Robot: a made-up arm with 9 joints. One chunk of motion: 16 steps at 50 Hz.
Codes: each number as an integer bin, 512 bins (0 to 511) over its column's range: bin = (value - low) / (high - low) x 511, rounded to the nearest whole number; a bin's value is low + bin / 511 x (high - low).
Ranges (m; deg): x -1.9..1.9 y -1.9..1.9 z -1.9..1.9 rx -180..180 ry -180..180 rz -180..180
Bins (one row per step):
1: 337 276 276 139 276 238
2: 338 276 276 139 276 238
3: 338 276 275 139 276 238
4: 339 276 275 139 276 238
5: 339 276 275 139 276 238
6: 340 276 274 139 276 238
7: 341 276 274 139 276 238
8: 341 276 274 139 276 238
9: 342 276 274 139 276 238
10: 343 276 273 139 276 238
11: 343 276 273 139 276 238
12: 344 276 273 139 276 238
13: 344 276 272 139 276 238
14: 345 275 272 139 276 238
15: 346 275 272 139 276 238
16: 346 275 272 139 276 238
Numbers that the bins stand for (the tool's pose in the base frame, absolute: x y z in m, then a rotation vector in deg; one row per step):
1: 0.6061 0.1524 0.1524 -82.07 14.44 -12.33
2: 0.6135 0.1524 0.1524 -82.07 14.44 -12.33
3: 0.6135 0.1524 0.1450 -82.07 14.44 -12.33
4: 0.6209 0.1524 0.1450 -82.07 14.44 -12.33
5: 0.6209 0.1524 0.1450 -82.07 14.44 -12.33
6: 0.6284 0.1524 0.1376 -82.07 14.44 -12.33
7: 0.6358 0.1524 0.1376 -82.07 14.44 -12.33
8: 0.6358 0.1524 0.1376 -82.07 14.44 -12.33
9: 0.6432 0.1524 0.1376 -82.07 14.44 -12.33
10: 0.6507 0.1524 0.1301 -82.07 14.44 -12.33
11: 0.6507 0.1524 0.1301 -82.07 14.44 -12.33
12: 0.6581 0.1524 0.1301 -82.07 14.44 -12.33
13: 0.6581 0.1524 0.1227 -82.07 14.44 -12.33
14: 0.6656 0.1450 0.1227 -82.07 14.44 -12.33
15: 0.6730 0.1450 0.1227 -82.07 14.44 -12.33
16: 0.6730 0.1450 0.1227 -82.07 14.44 -12.33

